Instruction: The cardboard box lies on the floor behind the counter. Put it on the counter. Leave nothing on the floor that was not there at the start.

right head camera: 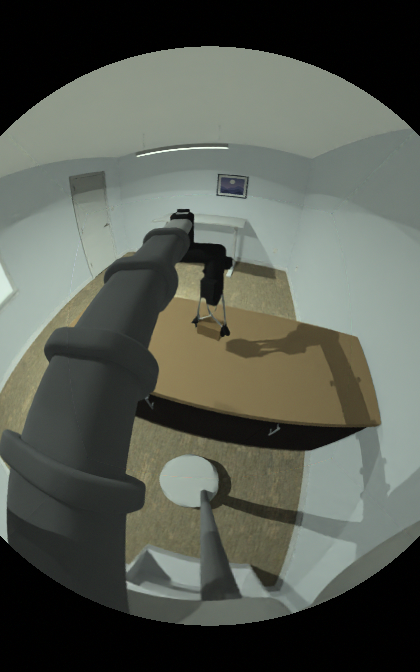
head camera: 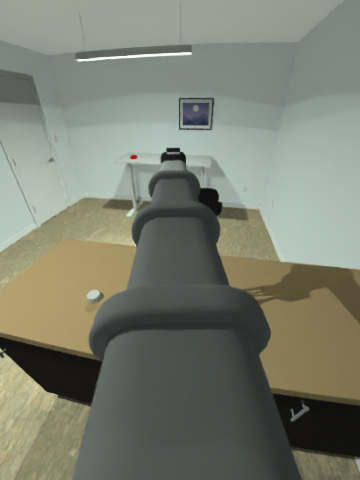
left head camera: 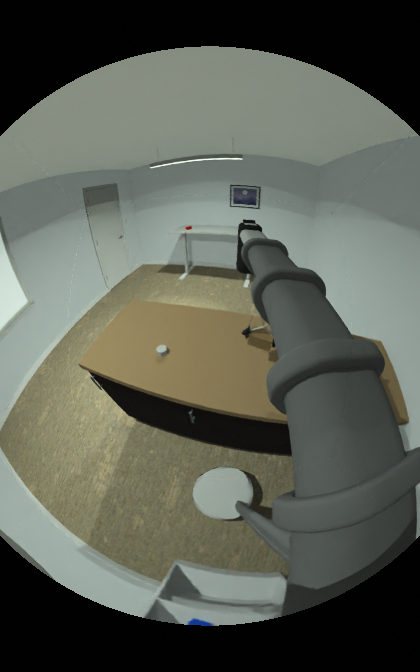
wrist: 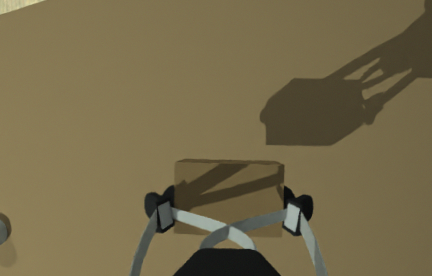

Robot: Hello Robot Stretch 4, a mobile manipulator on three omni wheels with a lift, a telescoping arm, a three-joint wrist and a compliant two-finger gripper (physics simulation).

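Frame: origin at the robot's base, x ahead, y left, z up, level; centimetres.
Where they show: gripper, between the fingertips: (wrist: 228, 201).
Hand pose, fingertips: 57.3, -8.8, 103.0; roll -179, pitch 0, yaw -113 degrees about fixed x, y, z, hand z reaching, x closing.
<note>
After its pixels a point has its place, as x, y, z.
The cardboard box (right head camera: 208, 330) (wrist: 230, 175) {59.9, -10.1, 106.7} is a small brown block. It is held level between the two dark fingertips of my gripper (right head camera: 210, 326) (wrist: 228, 207) {57.3, -8.8, 103.0}, which is shut on its left and right sides. The box is over the brown top of the counter (head camera: 310, 355) {37.1, -43.6, 88.2} (left head camera: 210, 370) (right head camera: 280, 380) (wrist: 100, 100) {76.7, 5.7, 88.2}, in from its edges. In the wrist view its shadow lies on the top apart from it, up and to the right, so the box hangs above the surface. The arm hides the box in the head view and most of it in the left head view.
A small white cylinder (head camera: 94, 296) {62.3, 32.8, 90.6} (left head camera: 161, 350) (wrist: 2, 232) {62.8, 31.2, 89.2} stands on the counter, left of the box. A white table (head camera: 150, 160) {322.9, 33.7, 92.2} with a red object (head camera: 133, 157) {335.1, 61.6, 94.8} (left head camera: 188, 228) stands at the far wall. A white compartmented container (left head camera: 230, 585) with something blue (left head camera: 200, 622) is at the bottom.
</note>
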